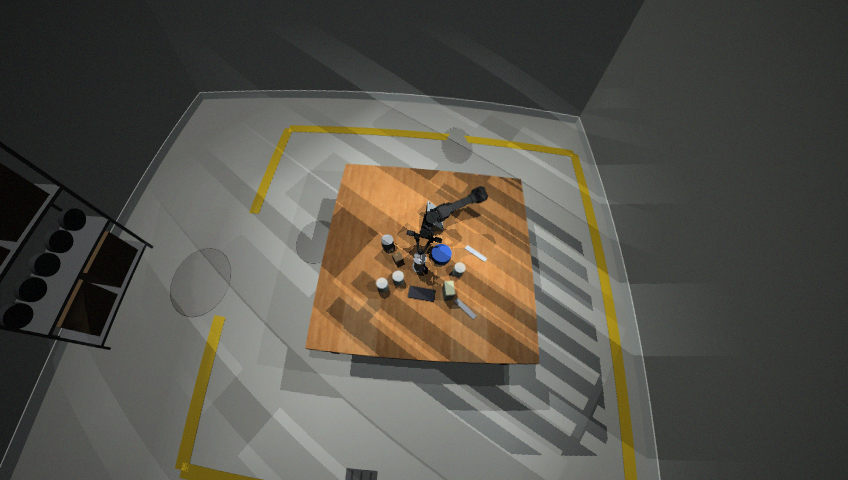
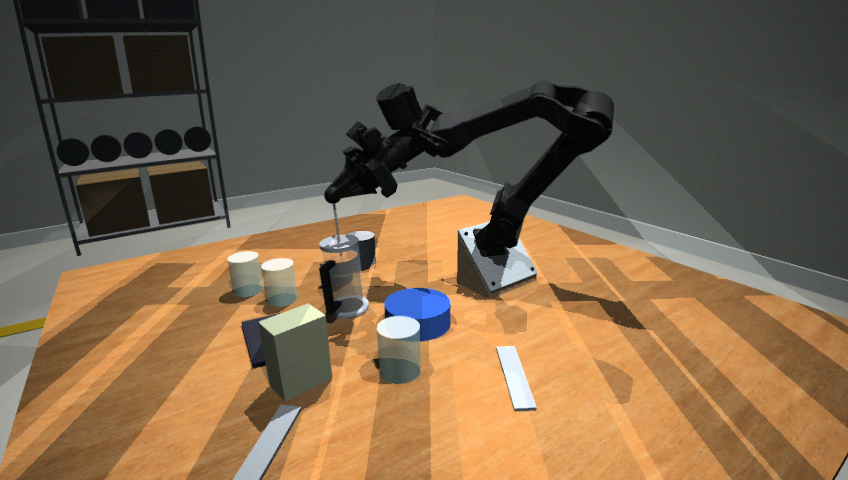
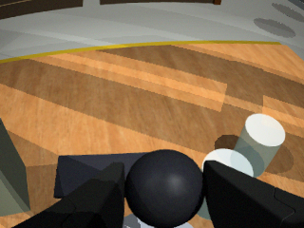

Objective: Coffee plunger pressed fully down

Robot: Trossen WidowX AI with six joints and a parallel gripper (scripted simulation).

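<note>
My gripper tip is 120 mm above the coffee press and 10 mm to the right of it. From my gripper tip the other things lie so: cream box 190 mm to the left, 180 mm below, 120 mm ahead; then blue disc 210 mm below, 120 mm to the left, 110 mm behind; then dark flat slab 230 mm below, 150 mm ahead, 40 mm to the left.
</note>
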